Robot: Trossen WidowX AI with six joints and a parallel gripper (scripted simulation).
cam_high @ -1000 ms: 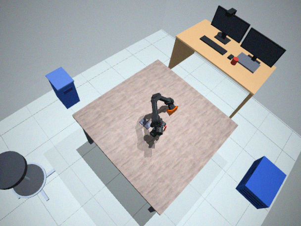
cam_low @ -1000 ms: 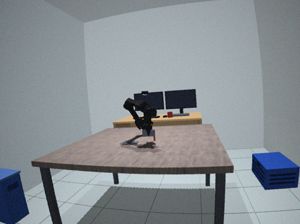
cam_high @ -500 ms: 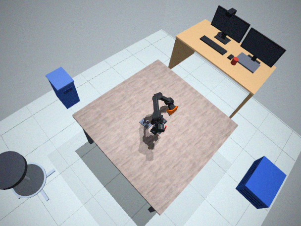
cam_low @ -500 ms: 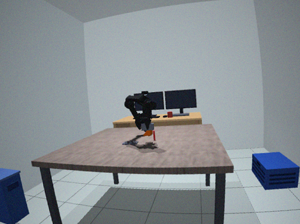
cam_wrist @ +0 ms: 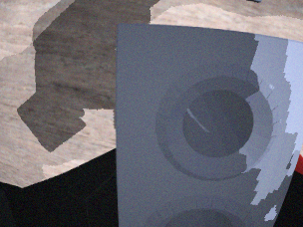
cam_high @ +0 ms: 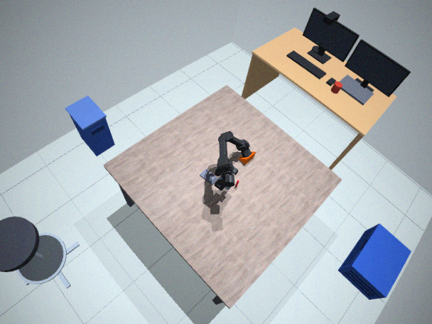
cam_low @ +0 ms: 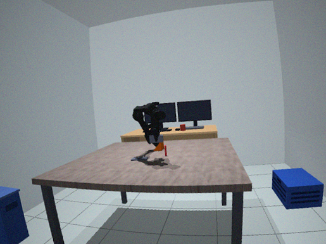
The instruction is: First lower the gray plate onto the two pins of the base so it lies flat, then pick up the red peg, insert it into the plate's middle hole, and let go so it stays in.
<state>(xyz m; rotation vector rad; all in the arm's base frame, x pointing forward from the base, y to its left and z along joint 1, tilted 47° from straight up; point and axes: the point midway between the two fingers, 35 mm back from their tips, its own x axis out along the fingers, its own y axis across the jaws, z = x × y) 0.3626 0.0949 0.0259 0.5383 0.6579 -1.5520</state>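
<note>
My gripper tip is now 110 mm past the red peg, 50 mm to the right of it and 100 mm above it. From my gripper tip the other things lie so: gray plate (30 mm above).
</note>
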